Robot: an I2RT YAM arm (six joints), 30 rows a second.
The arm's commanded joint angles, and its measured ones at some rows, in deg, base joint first. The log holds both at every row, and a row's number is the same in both.
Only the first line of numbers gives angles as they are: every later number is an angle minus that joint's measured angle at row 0.
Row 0, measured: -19.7, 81.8, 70.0, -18.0, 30.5, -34.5
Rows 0 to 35, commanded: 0.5, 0.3, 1.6, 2.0, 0.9, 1.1; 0.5, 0.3, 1.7, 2.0, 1.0, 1.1; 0.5, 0.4, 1.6, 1.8, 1.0, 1.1; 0.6, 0.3, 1.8, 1.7, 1.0, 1.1; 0.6, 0.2, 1.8, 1.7, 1.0, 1.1; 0.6, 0.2, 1.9, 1.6, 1.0, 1.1; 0.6, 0.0, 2.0, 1.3, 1.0, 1.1; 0.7, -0.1, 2.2, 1.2, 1.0, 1.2; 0.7, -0.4, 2.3, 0.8, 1.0, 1.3; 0.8, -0.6, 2.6, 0.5, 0.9, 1.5; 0.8, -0.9, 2.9, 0.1, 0.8, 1.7; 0.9, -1.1, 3.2, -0.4, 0.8, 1.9; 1.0, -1.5, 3.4, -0.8, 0.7, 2.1; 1.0, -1.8, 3.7, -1.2, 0.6, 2.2; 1.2, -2.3, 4.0, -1.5, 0.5, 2.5; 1.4, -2.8, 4.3, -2.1, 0.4, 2.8; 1.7, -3.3, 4.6, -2.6, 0.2, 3.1; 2.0, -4.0, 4.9, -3.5, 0.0, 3.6; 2.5, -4.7, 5.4, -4.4, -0.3, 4.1; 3.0, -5.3, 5.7, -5.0, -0.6, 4.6; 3.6, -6.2, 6.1, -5.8, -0.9, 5.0; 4.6, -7.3, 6.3, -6.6, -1.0, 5.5; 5.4, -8.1, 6.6, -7.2, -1.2, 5.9; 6.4, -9.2, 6.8, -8.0, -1.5, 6.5; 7.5, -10.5, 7.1, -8.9, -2.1, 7.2; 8.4, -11.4, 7.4, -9.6, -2.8, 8.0; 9.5, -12.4, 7.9, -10.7, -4.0, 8.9; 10.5, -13.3, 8.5, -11.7, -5.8, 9.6; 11.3, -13.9, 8.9, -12.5, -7.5, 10.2; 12.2, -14.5, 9.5, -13.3, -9.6, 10.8; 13.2, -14.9, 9.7, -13.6, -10.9, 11.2; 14.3, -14.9, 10.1, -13.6, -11.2, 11.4; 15.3, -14.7, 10.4, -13.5, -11.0, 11.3; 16.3, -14.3, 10.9, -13.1, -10.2, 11.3; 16.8, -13.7, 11.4, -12.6, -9.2, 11.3; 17.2, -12.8, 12.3, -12.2, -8.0, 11.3
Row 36, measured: 15.9, -14.5, 10.7, -12.6, -8.2, 9.5
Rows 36 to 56, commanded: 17.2, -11.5, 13.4, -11.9, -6.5, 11.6; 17.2, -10.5, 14.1, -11.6, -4.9, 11.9; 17.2, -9.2, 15.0, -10.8, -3.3, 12.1; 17.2, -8.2, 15.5, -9.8, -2.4, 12.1; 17.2, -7.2, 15.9, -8.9, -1.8, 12.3; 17.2, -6.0, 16.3, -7.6, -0.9, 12.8; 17.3, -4.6, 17.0, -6.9, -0.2, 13.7; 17.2, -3.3, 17.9, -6.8, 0.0, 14.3; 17.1, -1.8, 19.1, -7.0, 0.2, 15.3; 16.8, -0.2, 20.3, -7.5, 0.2, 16.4; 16.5, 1.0, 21.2, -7.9, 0.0, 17.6; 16.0, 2.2, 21.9, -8.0, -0.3, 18.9; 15.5, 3.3, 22.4, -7.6, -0.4, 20.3; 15.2, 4.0, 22.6, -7.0, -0.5, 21.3; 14.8, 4.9, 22.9, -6.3, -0.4, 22.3; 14.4, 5.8, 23.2, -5.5, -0.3, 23.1; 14.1, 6.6, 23.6, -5.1, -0.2, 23.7; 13.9, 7.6, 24.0, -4.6, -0.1, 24.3; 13.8, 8.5, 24.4, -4.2, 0.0, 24.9; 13.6, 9.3, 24.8, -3.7, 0.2, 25.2; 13.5, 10.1, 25.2, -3.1, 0.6, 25.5
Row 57, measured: 14.0, 8.7, 23.1, -7.6, -1.0, 22.1
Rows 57 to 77, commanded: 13.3, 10.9, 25.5, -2.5, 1.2, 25.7; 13.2, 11.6, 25.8, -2.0, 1.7, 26.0; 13.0, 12.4, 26.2, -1.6, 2.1, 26.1; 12.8, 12.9, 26.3, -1.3, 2.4, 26.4; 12.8, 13.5, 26.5, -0.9, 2.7, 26.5; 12.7, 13.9, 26.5, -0.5, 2.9, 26.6; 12.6, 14.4, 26.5, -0.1, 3.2, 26.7; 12.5, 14.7, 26.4, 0.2, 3.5, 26.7; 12.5, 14.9, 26.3, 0.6, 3.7, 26.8; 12.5, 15.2, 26.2, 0.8, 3.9, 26.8; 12.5, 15.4, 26.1, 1.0, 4.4, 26.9; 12.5, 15.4, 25.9, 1.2, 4.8, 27.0; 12.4, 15.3, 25.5, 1.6, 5.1, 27.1; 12.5, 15.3, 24.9, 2.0, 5.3, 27.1; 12.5, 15.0, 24.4, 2.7, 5.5, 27.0; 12.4, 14.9, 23.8, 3.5, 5.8, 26.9; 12.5, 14.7, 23.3, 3.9, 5.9, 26.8; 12.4, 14.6, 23.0, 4.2, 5.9, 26.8; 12.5, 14.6, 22.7, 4.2, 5.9, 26.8; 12.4, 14.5, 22.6, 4.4, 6.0, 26.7; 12.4, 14.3, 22.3, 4.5, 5.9, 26.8
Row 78, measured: 12.9, 15.1, 23.4, 0.5, 3.7, 26.0
